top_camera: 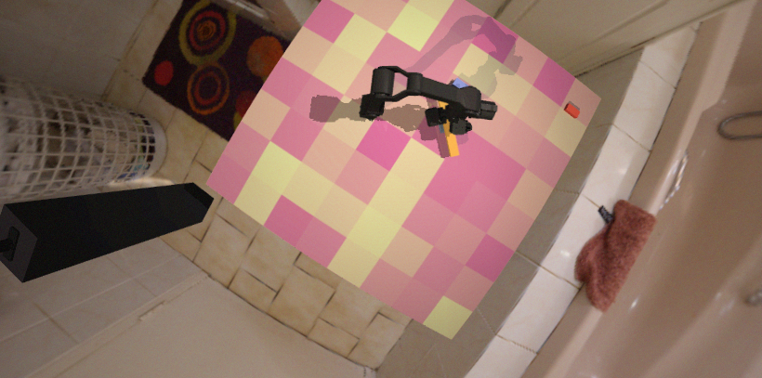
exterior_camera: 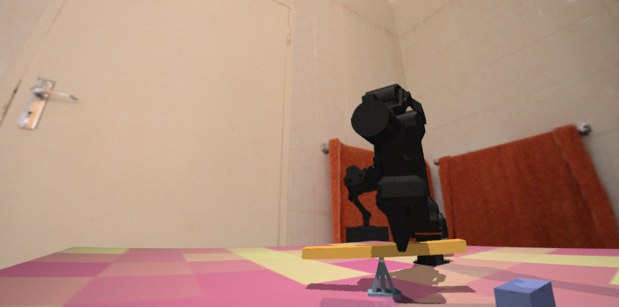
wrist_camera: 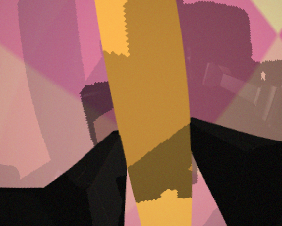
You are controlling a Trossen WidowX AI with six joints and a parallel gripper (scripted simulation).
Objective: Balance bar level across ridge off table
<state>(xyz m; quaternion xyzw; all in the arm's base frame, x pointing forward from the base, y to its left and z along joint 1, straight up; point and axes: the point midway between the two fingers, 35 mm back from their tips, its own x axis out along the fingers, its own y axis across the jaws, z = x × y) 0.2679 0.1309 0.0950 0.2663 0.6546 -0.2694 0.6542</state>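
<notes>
The bar is 2 cm ahead of my gripper tip and 2 cm to the right of it. Also, from my gripper tip: blue cube: 1 cm behind, 15 cm to the left, 4 cm below; then red block: 47 cm ahead, 37 cm to the left, 5 cm below.
</notes>
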